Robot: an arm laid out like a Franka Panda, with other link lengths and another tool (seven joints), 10 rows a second.
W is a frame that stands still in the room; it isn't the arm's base.
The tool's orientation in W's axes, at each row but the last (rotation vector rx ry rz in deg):
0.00, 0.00, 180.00
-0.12, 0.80, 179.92
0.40, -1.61, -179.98
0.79, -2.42, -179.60
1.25, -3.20, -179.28
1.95, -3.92, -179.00
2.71, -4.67, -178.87
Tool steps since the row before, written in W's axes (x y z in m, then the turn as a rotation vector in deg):
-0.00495, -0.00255, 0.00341, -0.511, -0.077, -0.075
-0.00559, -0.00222, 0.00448, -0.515, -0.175, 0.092
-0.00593, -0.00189, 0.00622, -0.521, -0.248, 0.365
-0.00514, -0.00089, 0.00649, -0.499, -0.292, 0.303
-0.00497, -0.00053, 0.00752, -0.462, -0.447, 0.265
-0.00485, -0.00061, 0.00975, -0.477, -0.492, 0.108
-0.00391, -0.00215, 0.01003, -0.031, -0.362, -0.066
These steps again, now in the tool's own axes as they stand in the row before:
0.00495, 0.00255, 0.00341, 0.511, 0.077, -0.075
0.00558, 0.00227, 0.00447, 0.515, 0.177, 0.091
0.00590, 0.00200, 0.00621, 0.519, 0.254, 0.363
0.00509, 0.00103, 0.00651, 0.498, 0.297, 0.299
0.00487, 0.00074, 0.00757, 0.464, 0.451, 0.255
0.00465, 0.00096, 0.00982, 0.483, 0.489, 0.097
0.00365, 0.00260, 0.01002, 0.040, 0.357, -0.084

